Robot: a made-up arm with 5 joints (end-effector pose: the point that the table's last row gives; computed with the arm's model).
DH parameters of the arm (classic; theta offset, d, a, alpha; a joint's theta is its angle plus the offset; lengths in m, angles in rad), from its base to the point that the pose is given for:
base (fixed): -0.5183 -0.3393 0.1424 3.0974
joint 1: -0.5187 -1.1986 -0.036 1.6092
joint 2: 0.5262 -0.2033 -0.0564 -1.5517
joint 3: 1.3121 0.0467 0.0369 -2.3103
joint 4: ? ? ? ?
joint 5: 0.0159 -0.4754 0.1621 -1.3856
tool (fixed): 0.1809 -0.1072 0 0
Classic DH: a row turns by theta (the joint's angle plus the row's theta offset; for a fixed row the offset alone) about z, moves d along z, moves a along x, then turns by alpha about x.
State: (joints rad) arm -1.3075 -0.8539 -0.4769 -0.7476 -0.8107
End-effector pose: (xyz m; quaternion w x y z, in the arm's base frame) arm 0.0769 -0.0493 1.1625 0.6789 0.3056 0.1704 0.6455
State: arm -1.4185 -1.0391 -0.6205 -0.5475 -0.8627
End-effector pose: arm 0.0023 -0.2041 1.0669 0.5421 0.2597 0.0623 0.7968
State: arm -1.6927 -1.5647 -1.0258 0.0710 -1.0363
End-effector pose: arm 0.1704 -0.3353 0.5465 0.1346 0.0799 -0.3848 0.9096
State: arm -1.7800 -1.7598 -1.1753 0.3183 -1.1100
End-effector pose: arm 0.2915 -0.1754 0.4029 0.0203 0.0103 -0.5685 0.8224
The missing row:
joint 4: 1.4085 0.2923 0.1057 1.3676
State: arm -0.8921 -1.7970 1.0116 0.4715 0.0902
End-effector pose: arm 0.0047 0.0210 1.1724 0.5731 0.2258 -0.7878 0.0007
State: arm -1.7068 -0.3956 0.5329 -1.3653 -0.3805
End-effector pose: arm 0.6543 0.2108 1.1116 0.9323 0.3288 0.1391 0.0576
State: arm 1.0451 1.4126 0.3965 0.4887 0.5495
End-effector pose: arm 0.4977 0.0015 0.8312 0.9272 0.2104 0.1763 -0.2548
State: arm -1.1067 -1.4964 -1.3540 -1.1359 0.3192
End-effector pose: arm -0.0258 -0.2991 1.2337 0.3890 0.5670 -0.3707 0.6243
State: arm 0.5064 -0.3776 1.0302 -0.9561 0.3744
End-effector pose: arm 0.0129 -0.4729 1.3134 0.3903 -0.2852 -0.3720 -0.7925
